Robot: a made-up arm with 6 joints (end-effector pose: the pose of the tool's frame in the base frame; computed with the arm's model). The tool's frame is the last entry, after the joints.
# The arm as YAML. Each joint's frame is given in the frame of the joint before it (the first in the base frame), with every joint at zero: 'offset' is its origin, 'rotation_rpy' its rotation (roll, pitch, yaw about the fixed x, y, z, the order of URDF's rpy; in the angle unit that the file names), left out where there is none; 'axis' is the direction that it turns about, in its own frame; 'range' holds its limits. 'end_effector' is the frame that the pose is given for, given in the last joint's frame.
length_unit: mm
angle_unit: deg
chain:
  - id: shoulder
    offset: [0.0, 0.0, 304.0]
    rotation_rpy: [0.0, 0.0, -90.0]
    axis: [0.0, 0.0, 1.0]
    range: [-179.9, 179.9]
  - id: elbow
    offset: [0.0, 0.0, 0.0]
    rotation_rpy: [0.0, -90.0, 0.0]
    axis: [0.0, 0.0, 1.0]
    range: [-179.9, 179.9]
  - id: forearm
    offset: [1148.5, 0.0, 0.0]
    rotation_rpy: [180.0, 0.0, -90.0]
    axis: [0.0, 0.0, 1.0]
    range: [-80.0, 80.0]
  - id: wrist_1
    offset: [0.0, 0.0, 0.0]
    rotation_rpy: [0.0, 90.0, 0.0]
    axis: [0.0, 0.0, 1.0]
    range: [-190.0, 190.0]
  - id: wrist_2
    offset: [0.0, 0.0, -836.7]
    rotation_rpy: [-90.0, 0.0, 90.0]
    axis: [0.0, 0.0, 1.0]
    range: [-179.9, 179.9]
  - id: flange
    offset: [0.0, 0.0, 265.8]
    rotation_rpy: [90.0, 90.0, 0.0]
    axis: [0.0, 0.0, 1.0]
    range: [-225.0, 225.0]
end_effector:
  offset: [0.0, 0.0, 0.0]
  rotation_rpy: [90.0, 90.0, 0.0]
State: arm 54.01 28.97 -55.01 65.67 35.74 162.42
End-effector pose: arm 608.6 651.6 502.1 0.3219 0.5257 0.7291 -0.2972
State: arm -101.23 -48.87 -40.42 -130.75 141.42 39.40
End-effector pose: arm 171.7 -26.1 983.2 0.5691 -0.1179 0.2978 0.7573
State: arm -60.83 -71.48 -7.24 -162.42 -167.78 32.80
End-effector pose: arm -97.1 693.8 1387.5 0.4212 -0.4502 0.1070 0.7800
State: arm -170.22 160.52 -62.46 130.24 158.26 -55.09
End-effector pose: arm 391.3 -106.8 -356.8 0.2597 -0.2033 0.9410 -0.0754
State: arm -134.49 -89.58 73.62 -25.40 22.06 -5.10
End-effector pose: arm 1171.8 1535.4 663.4 0.2124 -0.8618 -0.4385 0.1411
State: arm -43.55 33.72 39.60 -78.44 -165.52 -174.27
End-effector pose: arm 1048.0 -1069.7 1086.0 0.3084 -0.3769 -0.5686 0.6629
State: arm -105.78 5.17 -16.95 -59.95 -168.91 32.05
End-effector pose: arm -343.5 -725.9 919.6 0.5323 0.6522 0.2925 0.4536
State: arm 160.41 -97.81 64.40 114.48 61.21 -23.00
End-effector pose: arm 1855.3 -777.2 173.2 0.5126 0.5170 -0.6617 -0.1793
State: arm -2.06 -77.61 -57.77 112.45 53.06 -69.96
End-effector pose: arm -414.2 116.5 1065.5 0.8298 -0.3986 -0.1273 0.3692
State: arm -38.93 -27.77 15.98 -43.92 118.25 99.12
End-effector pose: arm 32.8 -272.6 1765.6 0.0211 -0.0627 -0.4253 -0.9026
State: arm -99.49 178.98 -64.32 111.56 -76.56 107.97
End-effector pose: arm 191.4 552.4 -207.9 0.2371 -0.1806 -0.6392 0.7089
